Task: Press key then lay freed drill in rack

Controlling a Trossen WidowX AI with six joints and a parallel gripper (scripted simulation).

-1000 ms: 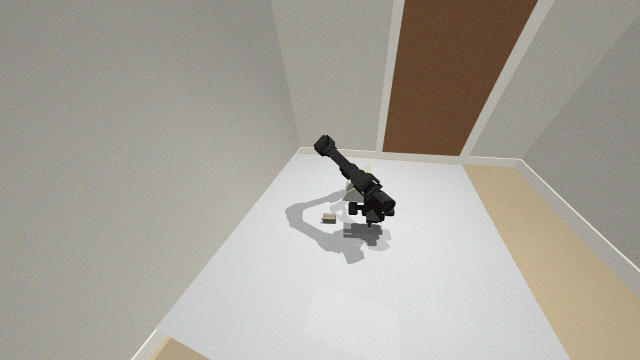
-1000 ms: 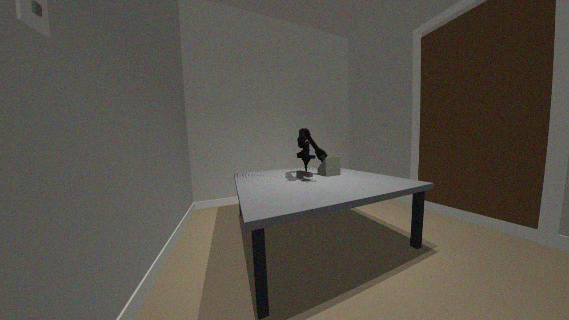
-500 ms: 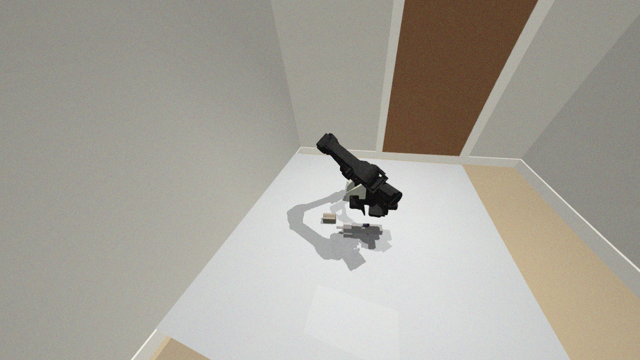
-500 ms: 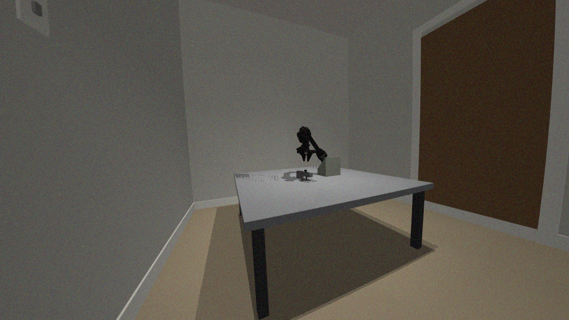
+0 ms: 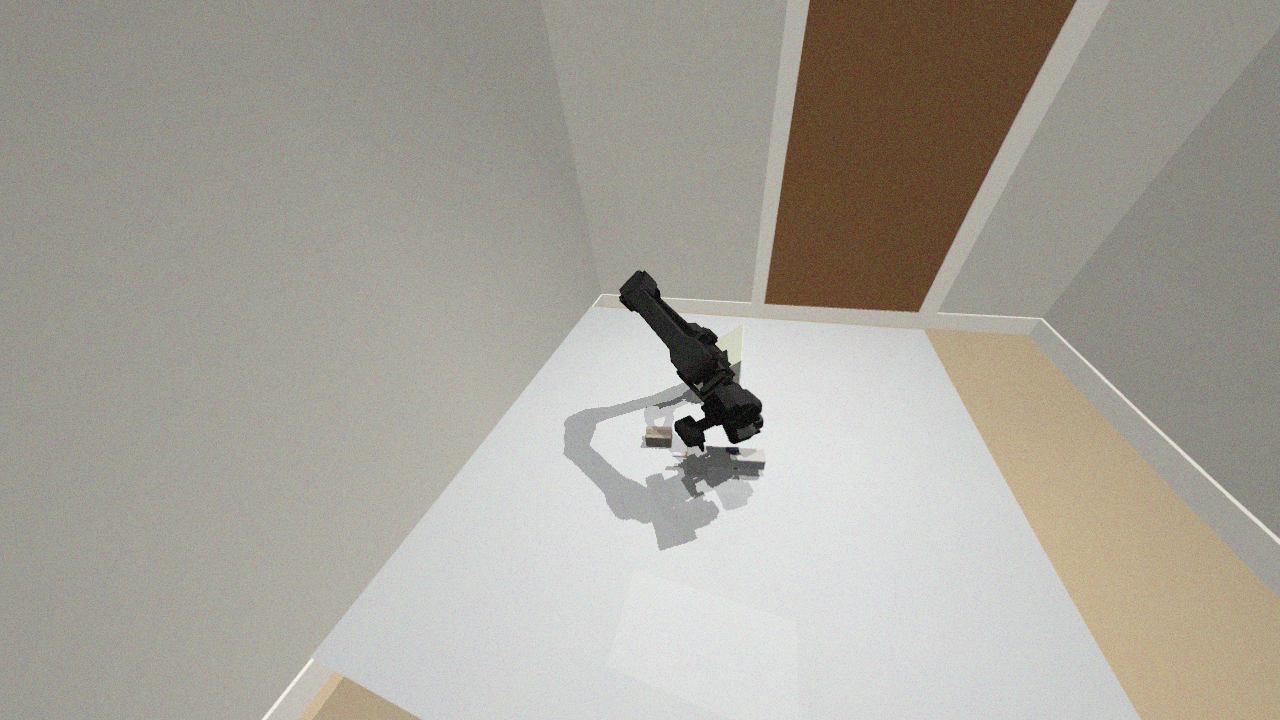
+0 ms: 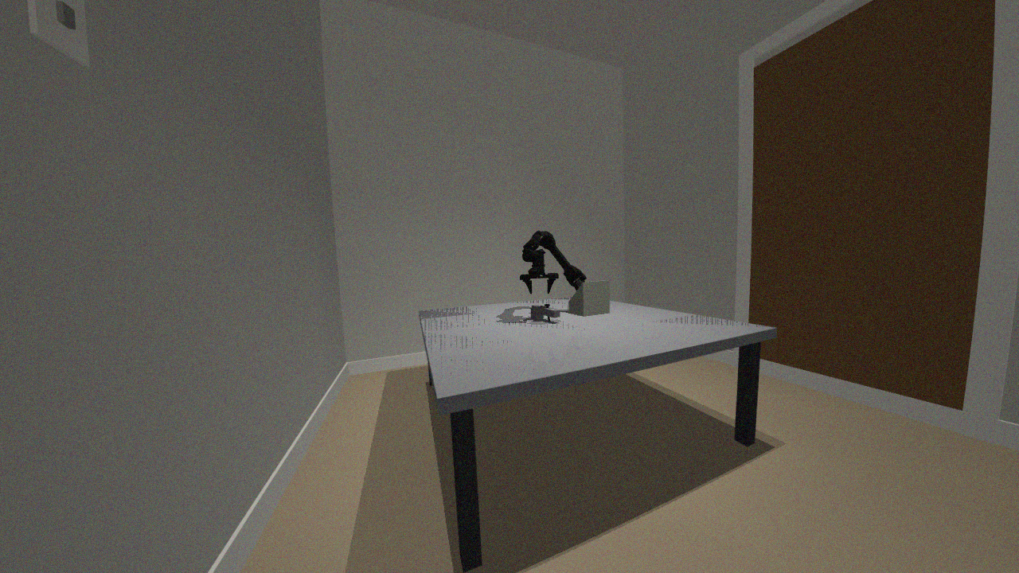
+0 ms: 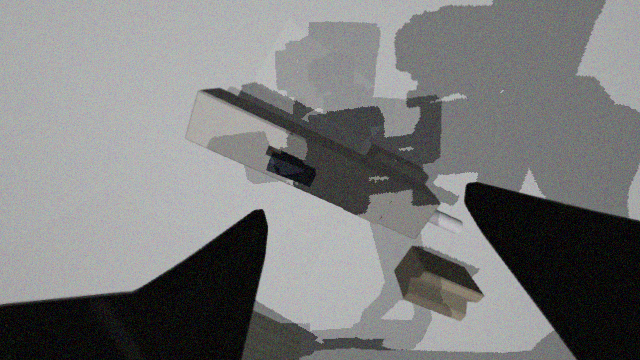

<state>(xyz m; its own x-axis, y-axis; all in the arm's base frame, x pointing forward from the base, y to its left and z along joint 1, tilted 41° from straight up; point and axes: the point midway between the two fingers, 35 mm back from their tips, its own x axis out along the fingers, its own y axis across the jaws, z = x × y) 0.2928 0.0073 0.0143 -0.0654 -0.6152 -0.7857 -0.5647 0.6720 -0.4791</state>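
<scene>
Now: gripper tip 20 mm past the drill, 50 mm to the left of it and 90 mm above it. From my gripper tip the other things lie so: rack (90 mm behind, 160 mm to the right, 120 mm below); dark key (20 mm behind, 40 mm to the left, 80 mm below).
</scene>
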